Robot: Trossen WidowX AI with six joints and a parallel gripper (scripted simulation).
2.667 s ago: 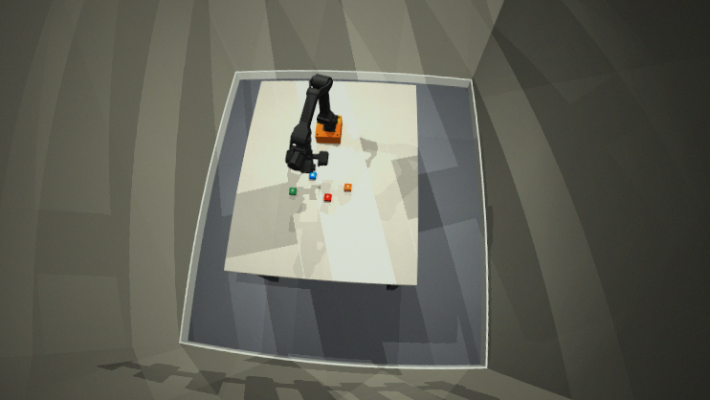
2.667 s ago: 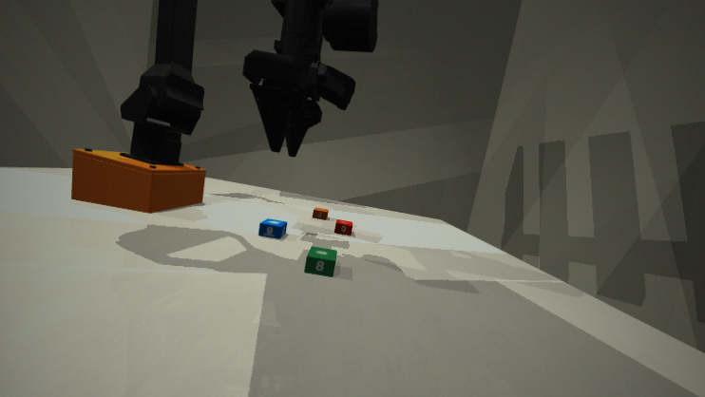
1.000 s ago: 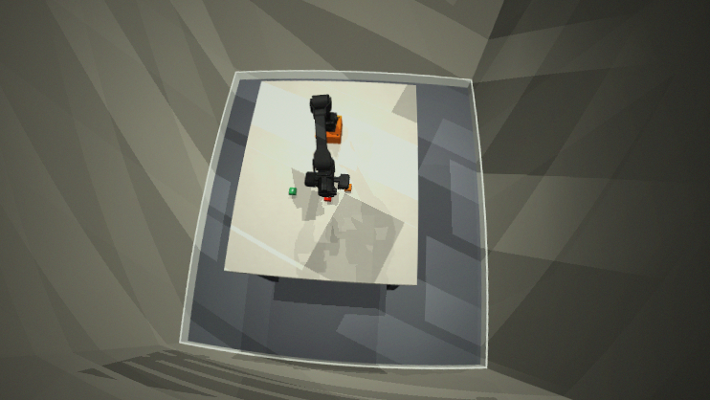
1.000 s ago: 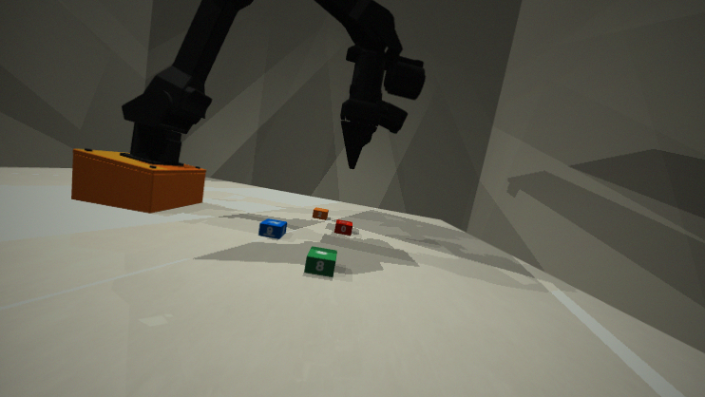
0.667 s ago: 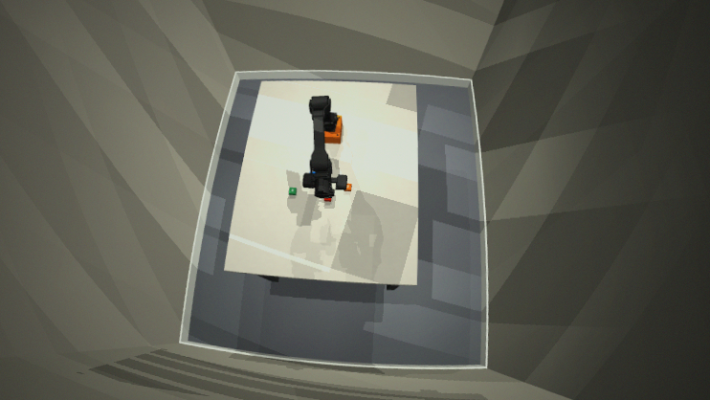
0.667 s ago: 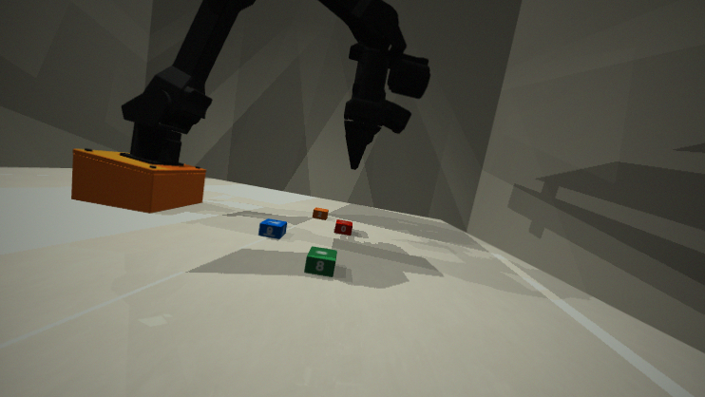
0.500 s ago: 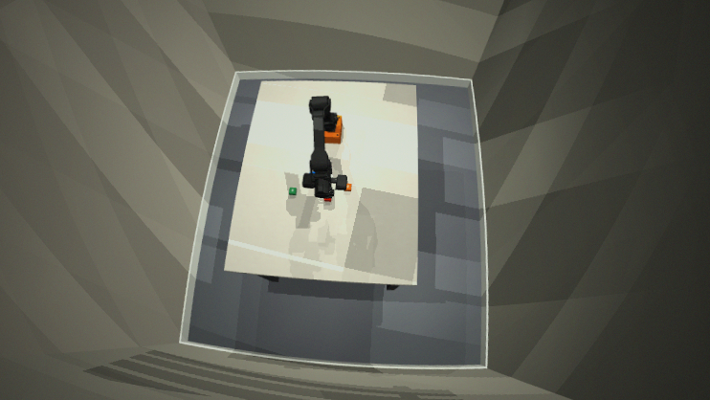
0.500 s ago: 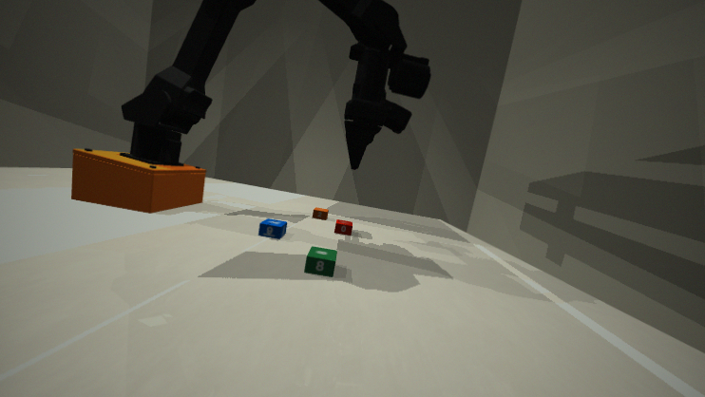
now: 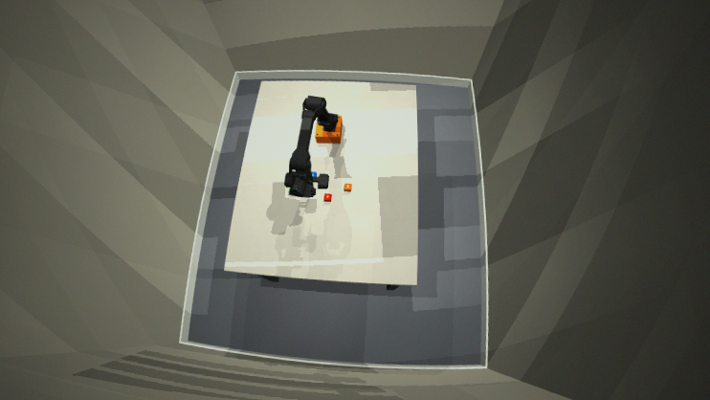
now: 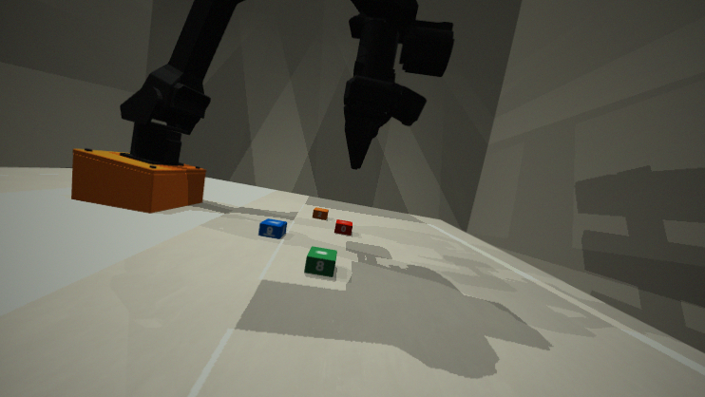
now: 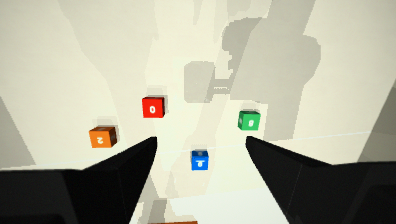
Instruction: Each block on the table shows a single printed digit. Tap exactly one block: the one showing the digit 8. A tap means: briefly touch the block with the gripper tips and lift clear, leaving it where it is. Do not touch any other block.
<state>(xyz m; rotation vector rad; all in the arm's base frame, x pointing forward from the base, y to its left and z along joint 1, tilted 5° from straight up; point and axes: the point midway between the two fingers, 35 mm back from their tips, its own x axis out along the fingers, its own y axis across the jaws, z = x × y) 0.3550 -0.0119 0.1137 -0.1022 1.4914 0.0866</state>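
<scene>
The green block lies 10 mm behind my gripper tip, 100 mm to the right of it and 110 mm below it. From my gripper tip the other things lie so: blue block (110 mm behind, 20 mm to the right, 110 mm below); then red block (10 mm behind, 70 mm to the left, 110 mm below); then orange block (80 mm behind, 160 mm to the left, 110 mm below).
</scene>
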